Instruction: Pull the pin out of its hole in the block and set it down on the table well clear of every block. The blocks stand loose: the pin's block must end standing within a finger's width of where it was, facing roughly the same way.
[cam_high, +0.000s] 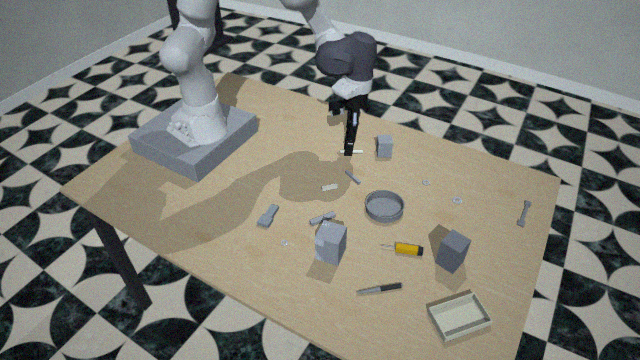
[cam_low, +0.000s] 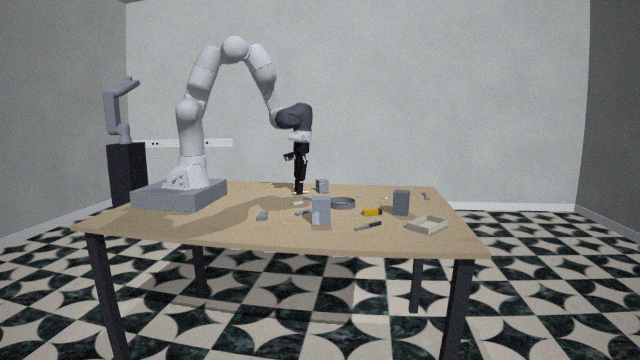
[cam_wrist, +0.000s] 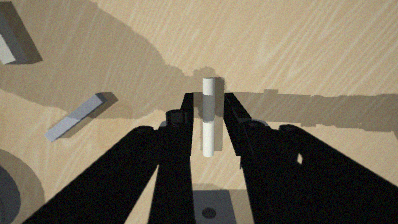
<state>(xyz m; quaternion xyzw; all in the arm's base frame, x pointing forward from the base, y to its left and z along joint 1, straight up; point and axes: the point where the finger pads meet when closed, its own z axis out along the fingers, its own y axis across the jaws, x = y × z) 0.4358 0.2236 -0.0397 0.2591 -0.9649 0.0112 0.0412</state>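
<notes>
The cream pin is 3 cm below my hand and 1 cm ahead of it. Round my hand: round grey dish: 22 cm ahead, 19 cm to the right, 2 cm below; short grey bar: 11 cm to the right, 7 cm ahead, 3 cm below; small grey block: 10 cm ahead, 6 cm to the left, 1 cm below.
</notes>
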